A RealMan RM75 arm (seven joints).
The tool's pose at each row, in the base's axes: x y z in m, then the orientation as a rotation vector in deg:
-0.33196 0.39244 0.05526 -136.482 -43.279 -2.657
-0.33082 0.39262 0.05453 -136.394 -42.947 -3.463
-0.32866 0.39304 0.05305 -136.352 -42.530 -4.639
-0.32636 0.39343 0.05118 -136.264 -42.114 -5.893
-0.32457 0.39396 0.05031 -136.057 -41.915 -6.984
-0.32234 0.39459 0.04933 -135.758 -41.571 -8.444
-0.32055 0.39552 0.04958 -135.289 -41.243 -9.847
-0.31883 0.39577 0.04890 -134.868 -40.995 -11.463
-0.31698 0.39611 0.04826 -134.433 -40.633 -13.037
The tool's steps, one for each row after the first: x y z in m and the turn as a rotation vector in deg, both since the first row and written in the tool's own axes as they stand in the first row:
0.00089 0.00090 0.00052 -0.038 0.673 0.018
0.00259 0.00261 0.00162 -0.195 1.613 0.015
0.00431 0.00462 0.00300 -0.337 2.614 -0.017
0.00589 0.00572 0.00374 -0.379 3.466 -0.184
0.00786 0.00705 0.00456 -0.410 4.635 -0.360
0.00988 0.00727 0.00463 -0.283 5.802 -0.568
0.01130 0.00840 0.00506 -0.287 7.076 -0.875
0.01288 0.00953 0.00550 -0.259 8.360 -1.097

